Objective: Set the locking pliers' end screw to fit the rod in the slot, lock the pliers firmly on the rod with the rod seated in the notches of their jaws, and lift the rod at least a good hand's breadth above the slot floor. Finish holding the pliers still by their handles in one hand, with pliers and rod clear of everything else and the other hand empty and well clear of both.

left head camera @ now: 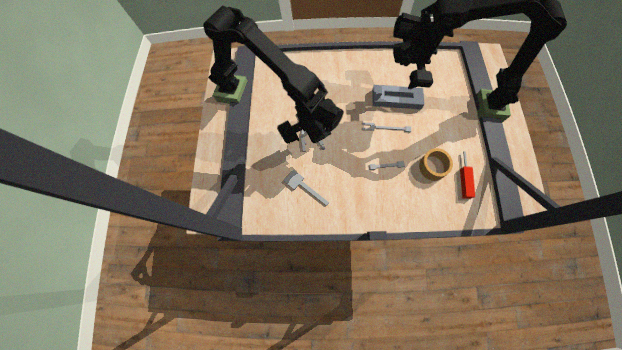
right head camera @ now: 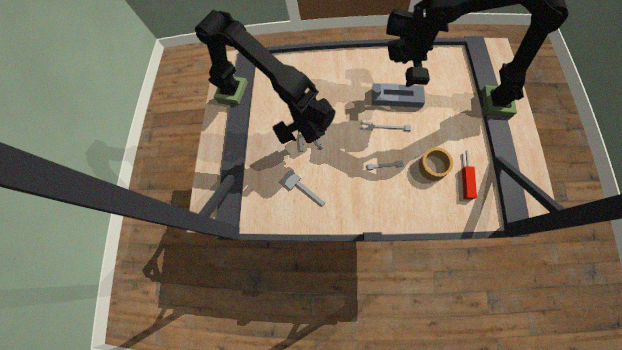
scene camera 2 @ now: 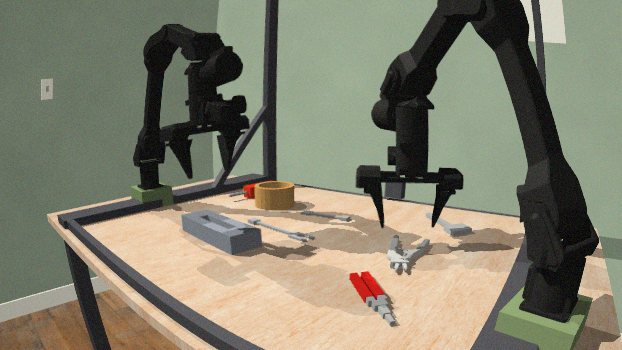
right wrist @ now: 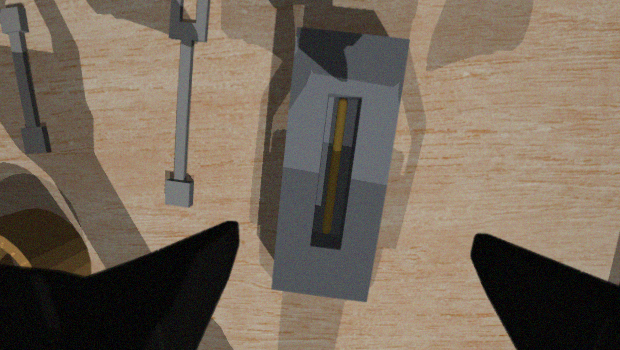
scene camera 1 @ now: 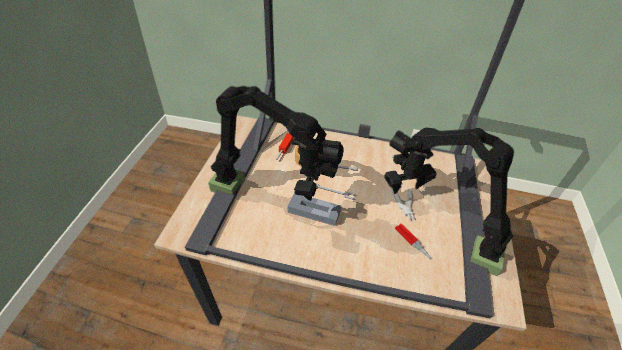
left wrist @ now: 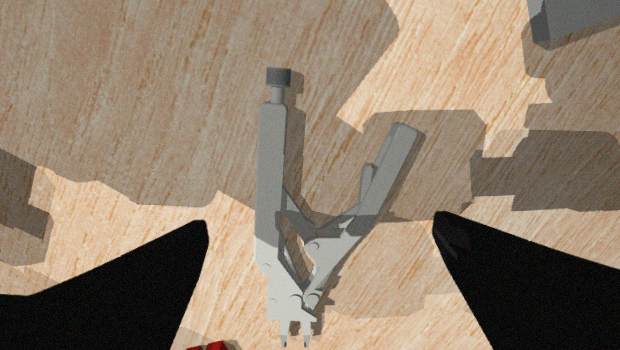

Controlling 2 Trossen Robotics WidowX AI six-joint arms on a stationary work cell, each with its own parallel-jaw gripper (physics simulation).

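Places are measured from the left arm's base along level axes (x right, y back, z down), in centimetres.
Pixels of known places: left gripper, fingertip midpoint: (scene camera 2: 408,227) (scene camera 1: 405,190) (left wrist: 321,227); right gripper, fingertip midpoint: (left head camera: 407,77) (right head camera: 405,74) (scene camera 2: 209,174) (right wrist: 355,239); left arm's base, link origin: (left head camera: 229,85) (right head camera: 229,87) (scene camera 2: 549,304) (scene camera 1: 489,251); right arm's base, link origin: (left head camera: 496,102) (right head camera: 501,98) (scene camera 2: 150,186) (scene camera 1: 226,177).
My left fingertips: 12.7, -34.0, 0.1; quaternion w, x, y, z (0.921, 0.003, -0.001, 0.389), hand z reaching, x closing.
Observation:
Ahead of a thing's pixels: the offset from my left fingertips to its top centre, as dx, dy, dz. "spot": to the spot under its first point.
The grey locking pliers {-1.7, +2.2, +3.0} (left wrist: 270,170) (scene camera 2: 398,259) (scene camera 1: 406,207) lie on the table with their handles spread. Their knurled end screw {+2.8, -5.0, +3.3} (left wrist: 278,76) points to the top of the left wrist view, their small jaws to the bottom. My left gripper (left wrist: 321,227) (scene camera 2: 407,226) is open above the pliers, one finger to each side and apart from them. The brass rod {-22.2, -26.9, +3.1} (right wrist: 340,132) lies in the slot of the grey block {-22.2, -26.9, +1.0} (right wrist: 325,272) (scene camera 2: 245,242) (left head camera: 398,103). My right gripper (right wrist: 355,239) (scene camera 2: 207,175) is open and empty, above the block in the right wrist view.
Two grey wrenches {-9.7, -24.9, +3.6} (left head camera: 392,128) {+4.1, -27.1, +3.7} (left head camera: 386,165), an orange ring {+1.1, -42.4, -0.6} (left head camera: 426,171) and a red-handled tool {+1.5, -53.6, +1.4} (left head camera: 467,181) lie on the table. A grey hammer {spot: +18.7, -4.8, +3.5} (left head camera: 311,192) lies near the left gripper. Another red-handled tool {-17.8, +9.4, +3.4} (scene camera 2: 368,287) lies near the pliers' jaws.

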